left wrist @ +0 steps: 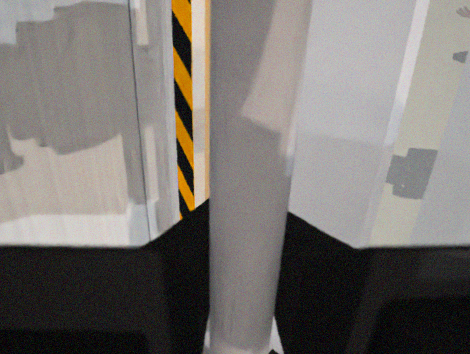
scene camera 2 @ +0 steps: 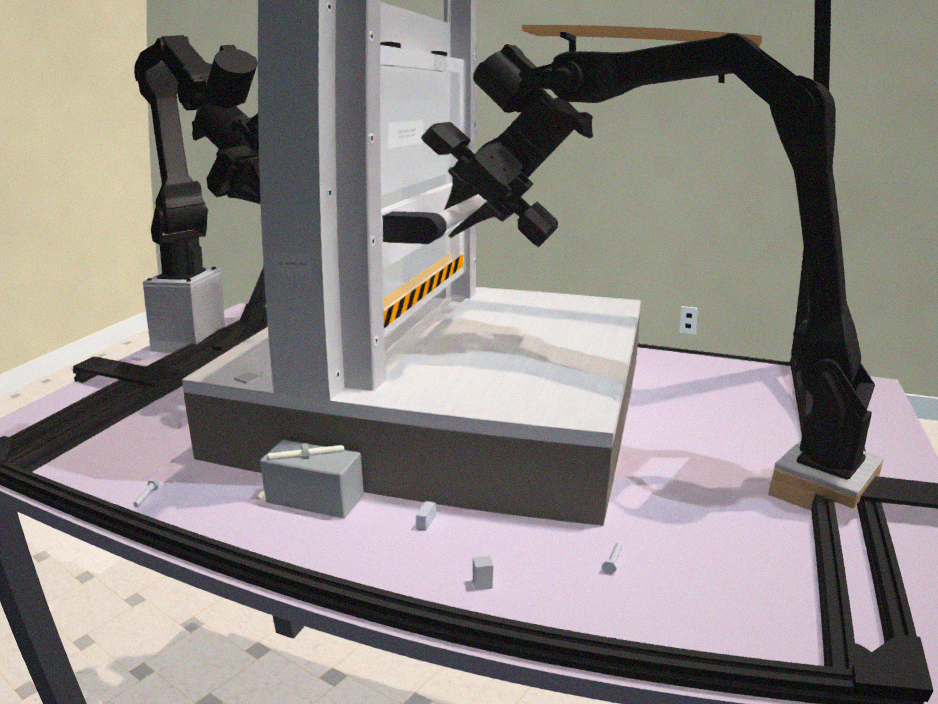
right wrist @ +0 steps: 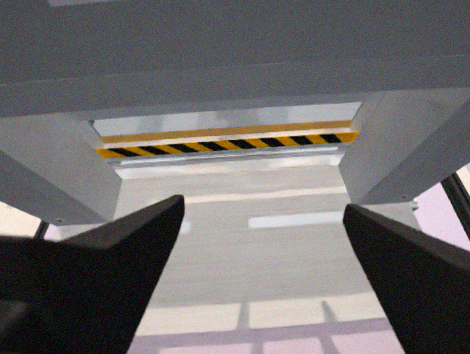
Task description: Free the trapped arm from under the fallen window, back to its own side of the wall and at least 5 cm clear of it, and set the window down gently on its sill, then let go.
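Frame: origin at the left arm's base, x back, y right, z up, level; centimetres.
Seen in the pictures: right gripper, between the fingertips: (left wrist: 441, 116) (right wrist: 263, 207); left arm's base, origin of its link: (scene camera 2: 831, 460); right arm's base, origin of its link: (scene camera 2: 181, 274).
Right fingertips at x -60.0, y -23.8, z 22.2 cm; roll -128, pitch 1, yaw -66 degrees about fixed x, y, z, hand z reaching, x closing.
Pixels of each thing's top centre, then the offset from my right fingertips to it. "spot": a spot on its surface instead.
- window, a spot on its surface: (scene camera 2: 415, 168) spot: dx +13.4, dy +6.2, dz +4.4 cm
- yellow striped lower edge, a spot on its surface: (left wrist: 183, 100) (scene camera 2: 420, 292) (right wrist: 245, 130) spot: dx +12.9, dy +7.1, dz -10.5 cm
- window's grey handle bar, centre of its top: (left wrist: 275, 250) (scene camera 2: 462, 202) dx +15.5, dy +11.4, dz +0.1 cm
- black end piece, a spot on its surface: (scene camera 2: 412, 227) spot: dx +21.5, dy -1.0, dz -0.7 cm
The window (scene camera 2: 415, 168) is upright in the grey wall frame (scene camera 2: 291, 189) (right wrist: 225, 82). Its black and yellow striped lower edge (scene camera 2: 422, 291) (left wrist: 183, 100) (right wrist: 240, 144) is low, close above the sill (right wrist: 230, 165); I cannot tell whether they touch. My left gripper (scene camera 2: 454, 221) (left wrist: 237, 207) is shut on the window's grey handle bar (left wrist: 247, 150), which has a black end piece (scene camera 2: 412, 227). My right gripper (right wrist: 263, 207) is open and empty, on the left side of the wall in scene camera 2, where the post hides its fingertips. No part of the right arm shows under the window.
The wall frame stands on a thick platform (scene camera 2: 393, 447) with a pale top. On the table near its front are a grey box (scene camera 2: 312, 481) with a pale rod on top, two small grey blocks (scene camera 2: 425, 515) (scene camera 2: 482, 572) and two bolts (scene camera 2: 612, 559) (scene camera 2: 146, 491). Dark rails edge the table.
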